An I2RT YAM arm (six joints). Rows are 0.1 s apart.
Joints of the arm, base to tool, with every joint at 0 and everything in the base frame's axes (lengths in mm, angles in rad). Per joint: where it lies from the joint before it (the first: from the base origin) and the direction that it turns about. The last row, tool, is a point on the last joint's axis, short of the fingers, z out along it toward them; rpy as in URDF.
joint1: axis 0 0 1 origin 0 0 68
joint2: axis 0 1 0 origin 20 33.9 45.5
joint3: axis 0 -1 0 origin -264 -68.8 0
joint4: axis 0 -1 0 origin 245 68.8 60
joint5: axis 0 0 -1 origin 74 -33.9 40.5
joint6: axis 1 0 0 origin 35.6 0 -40.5
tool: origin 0 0 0 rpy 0 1.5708 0
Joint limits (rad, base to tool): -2.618..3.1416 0..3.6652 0..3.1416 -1.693..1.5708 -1.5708..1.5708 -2.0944..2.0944
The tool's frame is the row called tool.
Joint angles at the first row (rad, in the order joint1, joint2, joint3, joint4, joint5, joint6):
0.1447 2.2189 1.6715 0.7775 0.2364 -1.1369
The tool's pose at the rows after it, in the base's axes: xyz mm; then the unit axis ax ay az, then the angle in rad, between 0 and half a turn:
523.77 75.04 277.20 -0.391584 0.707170 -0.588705 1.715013
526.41 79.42 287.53 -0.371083 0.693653 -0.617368 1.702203
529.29 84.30 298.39 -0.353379 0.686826 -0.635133 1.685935
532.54 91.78 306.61 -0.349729 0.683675 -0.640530 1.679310
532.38 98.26 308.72 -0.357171 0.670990 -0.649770 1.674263
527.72 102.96 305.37 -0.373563 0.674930 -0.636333 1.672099
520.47 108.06 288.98 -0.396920 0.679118 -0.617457 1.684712
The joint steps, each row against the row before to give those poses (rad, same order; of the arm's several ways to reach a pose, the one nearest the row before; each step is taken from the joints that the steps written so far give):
0.0137 0.0156 0.0312 0.0175 0.0055 -0.0307
0.0096 0.0152 0.0453 0.0238 0.0348 -0.0267
0.0097 0.0147 0.0525 0.0036 0.0259 -0.0114
0.0135 0.0158 0.0540 -0.0236 0.0142 -0.0086
0.0116 0.0070 0.0131 0.0118 -0.0024 -0.0262
0.0095 -0.0192 -0.0373 -0.0037 -0.0143 0.0075
0.0112 -0.0197 -0.0838 0.0249 -0.0154 0.0028

